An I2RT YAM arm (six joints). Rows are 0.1 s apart.
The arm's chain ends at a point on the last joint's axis. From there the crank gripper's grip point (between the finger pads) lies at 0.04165 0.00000 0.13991 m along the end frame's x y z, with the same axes.
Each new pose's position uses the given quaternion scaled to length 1; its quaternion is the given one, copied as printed.
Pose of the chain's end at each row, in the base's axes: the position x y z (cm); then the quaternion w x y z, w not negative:
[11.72, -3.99, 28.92, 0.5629, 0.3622, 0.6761, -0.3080]
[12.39, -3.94, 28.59, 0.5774, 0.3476, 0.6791, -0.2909]
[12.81, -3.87, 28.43, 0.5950, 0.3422, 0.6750, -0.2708]
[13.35, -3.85, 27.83, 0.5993, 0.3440, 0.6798, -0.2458]
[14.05, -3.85, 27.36, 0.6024, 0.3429, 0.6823, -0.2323]
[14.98, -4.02, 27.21, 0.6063, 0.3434, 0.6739, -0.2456]
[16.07, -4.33, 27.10, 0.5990, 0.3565, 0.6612, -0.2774]
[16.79, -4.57, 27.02, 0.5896, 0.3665, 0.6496, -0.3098]
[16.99, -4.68, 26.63, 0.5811, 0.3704, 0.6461, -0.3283]
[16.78, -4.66, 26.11, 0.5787, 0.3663, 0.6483, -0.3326]
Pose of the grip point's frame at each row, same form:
[18.81, -14.93, 22.35, 0.5629, 0.3622, 0.6761, -0.3080]
[20.15, -14.52, 22.19, 0.5774, 0.3476, 0.6791, -0.2909]
[21.21, -14.10, 22.28, 0.5950, 0.3422, 0.6750, -0.2708]
[22.20, -13.57, 21.48, 0.5993, 0.3440, 0.6798, -0.2458]
[23.16, -13.28, 20.95, 0.6024, 0.3429, 0.6823, -0.2323]
[23.93, -13.79, 21.09, 0.6063, 0.3434, 0.6739, -0.2456]
[24.27, -14.86, 21.18, 0.5990, 0.3565, 0.6612, -0.2774]
[24.18, -15.79, 21.31, 0.5896, 0.3665, 0.6496, -0.3098]
[23.88, -16.23, 20.96, 0.5811, 0.3704, 0.6461, -0.3283]
[23.61, -16.25, 20.45, 0.5787, 0.3663, 0.6483, -0.3326]

